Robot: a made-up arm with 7 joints. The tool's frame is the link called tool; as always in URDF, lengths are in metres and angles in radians. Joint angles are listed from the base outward. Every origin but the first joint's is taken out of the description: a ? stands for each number. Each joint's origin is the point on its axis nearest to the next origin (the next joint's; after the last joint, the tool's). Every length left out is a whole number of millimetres.
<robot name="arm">
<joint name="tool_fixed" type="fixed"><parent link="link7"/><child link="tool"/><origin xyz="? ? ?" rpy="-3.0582 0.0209 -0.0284"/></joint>
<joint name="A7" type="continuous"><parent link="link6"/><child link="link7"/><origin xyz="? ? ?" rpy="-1.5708 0.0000 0.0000"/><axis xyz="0 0 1"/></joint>
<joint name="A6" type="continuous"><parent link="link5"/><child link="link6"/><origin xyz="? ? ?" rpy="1.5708 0.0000 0.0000"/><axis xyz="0 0 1"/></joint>
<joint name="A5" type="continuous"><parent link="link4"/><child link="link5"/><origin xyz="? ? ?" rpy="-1.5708 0.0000 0.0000"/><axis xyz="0 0 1"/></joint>
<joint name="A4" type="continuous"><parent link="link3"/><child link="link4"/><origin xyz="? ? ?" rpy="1.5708 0.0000 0.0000"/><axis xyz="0 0 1"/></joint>
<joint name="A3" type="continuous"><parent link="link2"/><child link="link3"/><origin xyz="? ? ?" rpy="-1.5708 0.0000 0.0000"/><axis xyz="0 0 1"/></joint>
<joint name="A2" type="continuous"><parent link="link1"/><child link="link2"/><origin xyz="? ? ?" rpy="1.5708 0.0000 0.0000"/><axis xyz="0 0 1"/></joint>
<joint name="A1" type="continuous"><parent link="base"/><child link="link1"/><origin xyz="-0.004 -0.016 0.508" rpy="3.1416 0.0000 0.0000"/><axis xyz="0 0 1"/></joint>
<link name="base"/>
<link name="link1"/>
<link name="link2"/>
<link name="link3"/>
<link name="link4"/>
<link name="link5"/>
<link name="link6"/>
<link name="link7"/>
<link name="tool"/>
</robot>
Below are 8 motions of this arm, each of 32 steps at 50 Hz.
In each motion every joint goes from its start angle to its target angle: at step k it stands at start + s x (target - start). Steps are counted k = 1, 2, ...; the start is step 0. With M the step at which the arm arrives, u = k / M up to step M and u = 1 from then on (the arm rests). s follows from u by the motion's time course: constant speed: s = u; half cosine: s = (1 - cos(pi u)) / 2; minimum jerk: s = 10 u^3 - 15 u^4 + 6 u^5.
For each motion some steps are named. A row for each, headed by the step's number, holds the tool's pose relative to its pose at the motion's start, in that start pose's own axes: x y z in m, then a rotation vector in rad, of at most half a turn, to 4 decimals.
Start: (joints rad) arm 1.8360 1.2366 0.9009 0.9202 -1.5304 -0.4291 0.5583
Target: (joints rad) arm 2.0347 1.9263 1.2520 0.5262 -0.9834 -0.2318 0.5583
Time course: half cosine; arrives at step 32
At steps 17, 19, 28, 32:
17: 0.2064 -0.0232 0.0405 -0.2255 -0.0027 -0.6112
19: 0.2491 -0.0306 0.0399 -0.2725 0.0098 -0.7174
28: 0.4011 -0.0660 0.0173 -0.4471 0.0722 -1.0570
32: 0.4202 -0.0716 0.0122 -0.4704 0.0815 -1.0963

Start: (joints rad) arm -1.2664 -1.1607 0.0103 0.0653 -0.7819 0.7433 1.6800
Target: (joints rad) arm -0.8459 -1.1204 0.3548 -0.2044 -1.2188 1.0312 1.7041
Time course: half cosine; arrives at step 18
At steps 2, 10, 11, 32:
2: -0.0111 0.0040 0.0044 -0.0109 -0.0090 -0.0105
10: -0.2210 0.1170 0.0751 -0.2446 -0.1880 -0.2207
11: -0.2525 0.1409 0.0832 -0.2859 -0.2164 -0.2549
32: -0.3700 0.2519 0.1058 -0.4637 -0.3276 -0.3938

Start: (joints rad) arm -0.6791 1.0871 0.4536 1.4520 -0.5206 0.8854 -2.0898
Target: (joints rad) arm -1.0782 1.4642 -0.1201 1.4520 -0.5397 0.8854 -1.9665
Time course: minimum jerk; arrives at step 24
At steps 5, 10, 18, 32:
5: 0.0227 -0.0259 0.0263 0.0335 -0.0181 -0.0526
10: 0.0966 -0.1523 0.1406 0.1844 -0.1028 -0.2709
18: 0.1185 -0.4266 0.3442 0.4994 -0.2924 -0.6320
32: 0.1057 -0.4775 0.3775 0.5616 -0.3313 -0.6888

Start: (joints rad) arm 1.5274 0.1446 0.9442 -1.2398 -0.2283 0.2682 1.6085
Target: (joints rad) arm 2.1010 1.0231 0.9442 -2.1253 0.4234 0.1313 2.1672
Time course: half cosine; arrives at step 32
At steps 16, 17, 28, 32:
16: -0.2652 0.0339 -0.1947 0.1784 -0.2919 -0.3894
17: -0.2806 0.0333 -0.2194 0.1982 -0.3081 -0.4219
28: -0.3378 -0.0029 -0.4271 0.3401 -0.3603 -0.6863
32: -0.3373 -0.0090 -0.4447 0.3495 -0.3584 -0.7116

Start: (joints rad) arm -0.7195 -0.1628 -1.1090 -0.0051 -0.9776 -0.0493 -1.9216
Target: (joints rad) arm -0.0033 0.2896 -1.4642 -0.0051 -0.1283 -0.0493 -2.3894
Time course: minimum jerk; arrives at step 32
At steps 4, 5, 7, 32:
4: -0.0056 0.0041 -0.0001 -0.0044 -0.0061 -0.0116
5: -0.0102 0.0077 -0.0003 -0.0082 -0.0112 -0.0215
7: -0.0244 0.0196 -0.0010 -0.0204 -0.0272 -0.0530
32: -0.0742 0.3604 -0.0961 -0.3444 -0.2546 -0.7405

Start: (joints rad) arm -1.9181 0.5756 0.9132 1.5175 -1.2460 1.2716 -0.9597
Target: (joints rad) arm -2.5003 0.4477 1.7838 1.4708 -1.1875 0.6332 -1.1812
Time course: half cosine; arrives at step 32
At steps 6, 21, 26, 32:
6: 0.0121 0.0019 -0.0207 -0.0756 -0.0563 0.0018
21: 0.1064 -0.0202 -0.2030 -0.7322 -0.3497 0.0328
26: 0.1273 -0.0388 -0.2570 -0.9269 -0.3898 0.0529
32: 0.1356 -0.0493 -0.2824 -1.0186 -0.4034 0.0647

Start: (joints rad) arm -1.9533 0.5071 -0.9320 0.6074 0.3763 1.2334 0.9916
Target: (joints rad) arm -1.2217 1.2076 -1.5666 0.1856 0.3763 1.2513 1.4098
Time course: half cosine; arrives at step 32
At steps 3, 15, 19, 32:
3: 0.0126 -0.0069 0.0041 -0.0016 -0.0028 0.0088
15: 0.3310 -0.1117 0.0284 0.0407 -0.0797 0.2359
19: 0.5076 -0.1225 0.0010 0.1116 -0.1196 0.3620
32: 0.8466 -0.0462 -0.1036 0.3260 -0.1811 0.6100

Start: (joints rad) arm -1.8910 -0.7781 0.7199 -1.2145 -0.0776 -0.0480 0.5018
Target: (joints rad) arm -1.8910 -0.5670 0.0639 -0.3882 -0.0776 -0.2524 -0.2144
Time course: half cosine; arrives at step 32
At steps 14, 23, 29, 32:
14: 0.2277 0.0199 -0.0854 0.1496 0.4048 0.4008
23: 0.3999 0.1022 -0.2695 0.3905 0.7921 0.8306
29: 0.4377 0.1508 -0.3565 0.5094 0.9329 0.9968
32: 0.4413 0.1579 -0.3684 0.5264 0.9512 1.0189

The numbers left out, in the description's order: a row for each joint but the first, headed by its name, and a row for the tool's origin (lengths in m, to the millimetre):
tool: -0.003 0.017 0.000
A7: -0.019 -0.051 0.000
A6: -0.009 0.011 0.000
A5: -0.029 -0.459 0.000
A4: 0.025 0.013 0.000
A3: -0.019 -0.507 0.000
A2: -0.012 0.036 0.000

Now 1 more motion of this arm.
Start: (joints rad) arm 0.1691 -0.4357 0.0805 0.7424 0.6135 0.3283 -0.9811
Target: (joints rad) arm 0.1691 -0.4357 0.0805 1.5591 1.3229 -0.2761 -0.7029
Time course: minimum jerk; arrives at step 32
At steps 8, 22, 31, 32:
8: 0.0359 -0.0093 0.0123 -0.0133 0.0161 -0.1154
22: 0.3030 -0.0951 0.0075 -0.3638 0.2810 -0.8385
31: 0.3677 -0.1221 -0.0210 -0.5214 0.3800 -0.9714
32: 0.3678 -0.1221 -0.0211 -0.5216 0.3802 -0.9716

